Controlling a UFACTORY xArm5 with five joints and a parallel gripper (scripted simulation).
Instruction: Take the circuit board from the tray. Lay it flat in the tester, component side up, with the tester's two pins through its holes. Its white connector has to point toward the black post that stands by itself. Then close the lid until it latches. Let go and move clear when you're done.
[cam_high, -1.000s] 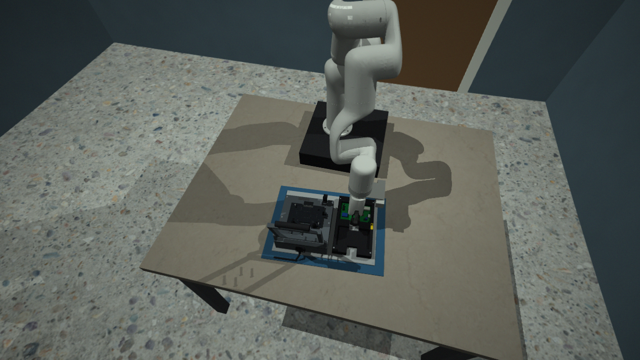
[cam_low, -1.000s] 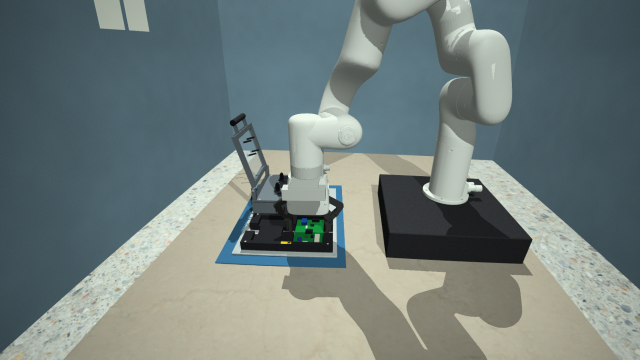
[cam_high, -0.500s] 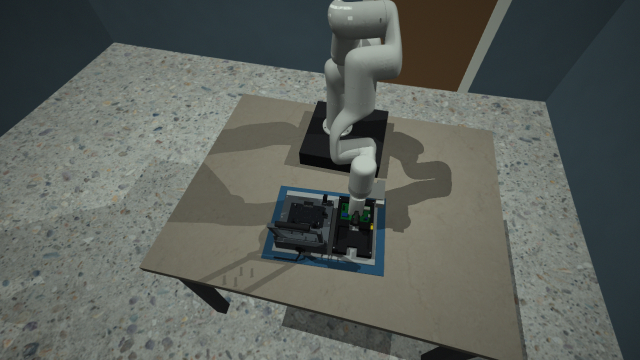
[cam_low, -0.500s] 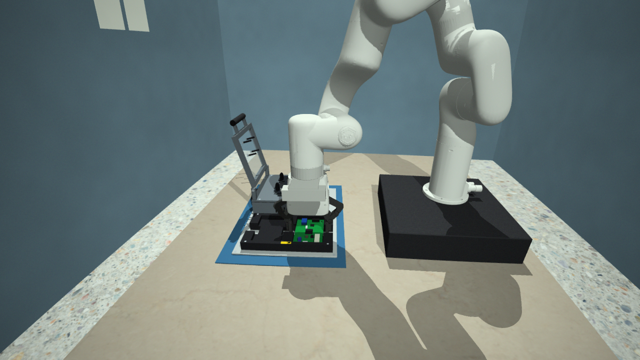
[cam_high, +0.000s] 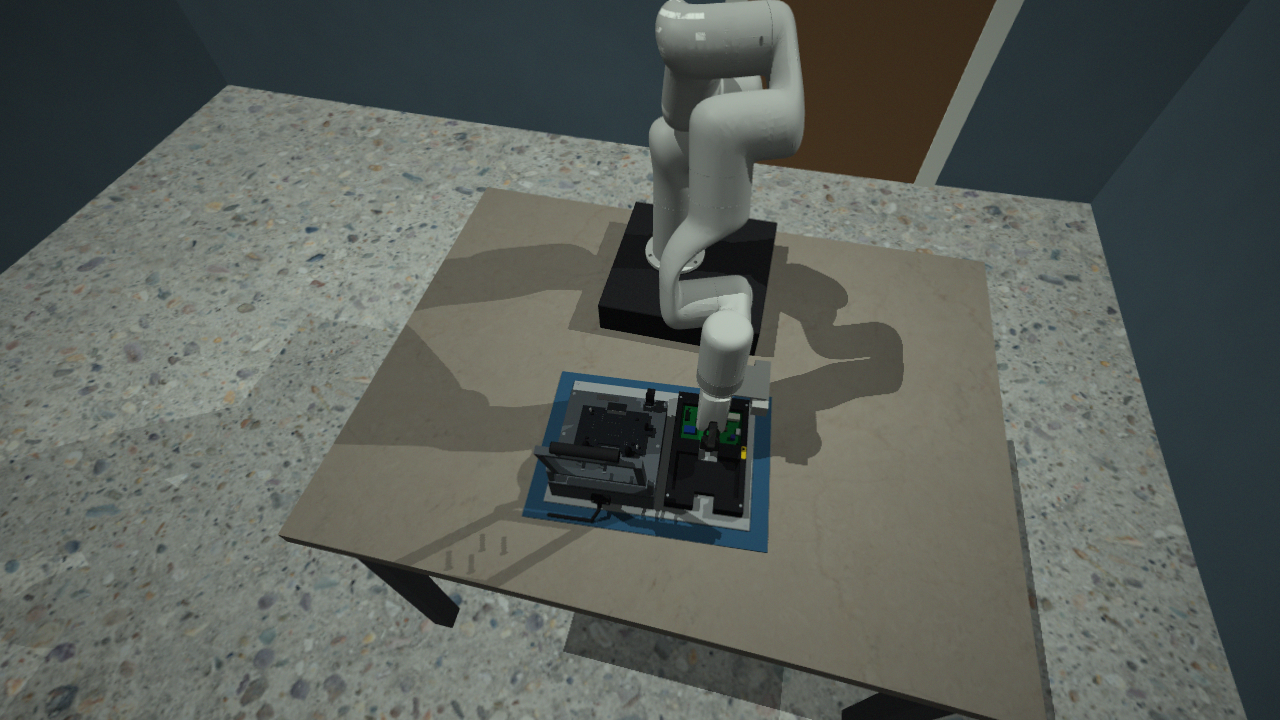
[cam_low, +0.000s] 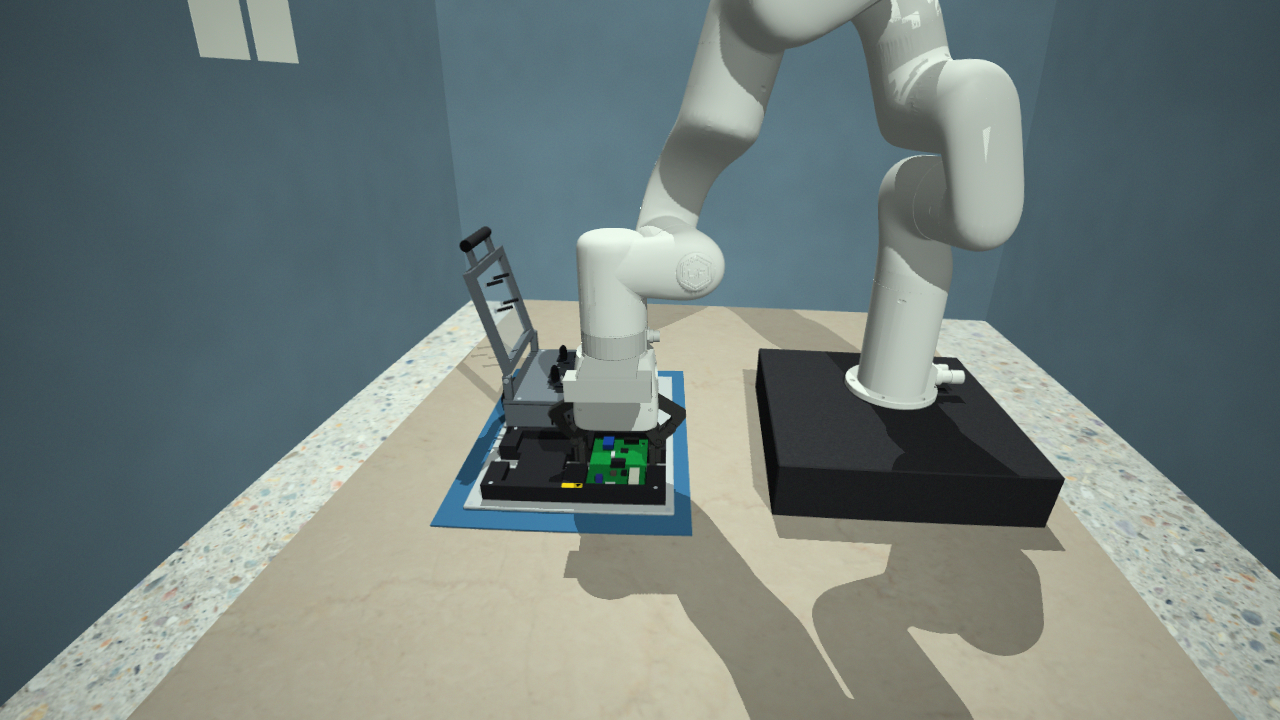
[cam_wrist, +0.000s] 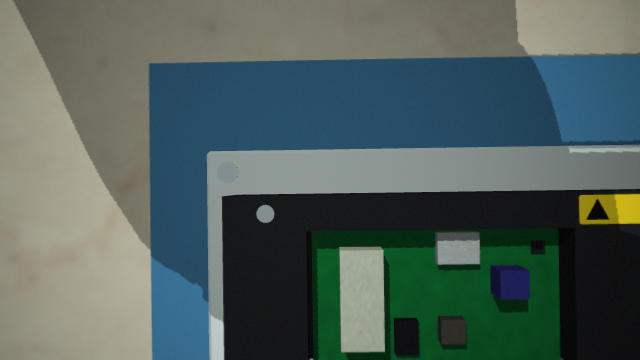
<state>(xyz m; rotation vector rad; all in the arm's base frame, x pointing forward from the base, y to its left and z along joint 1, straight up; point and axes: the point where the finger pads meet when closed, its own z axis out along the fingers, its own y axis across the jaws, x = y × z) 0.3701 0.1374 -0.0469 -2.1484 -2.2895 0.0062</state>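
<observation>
My hand is right at the green circuit board. Also, from my hand: framed lid: 19 cm ahead, 16 cm to the right, 16 cm above; then grey tester: 10 cm ahead, 13 cm to the right, 9 cm above; then black nest: 8 cm ahead, 16 cm to the right, 5 cm above.
</observation>
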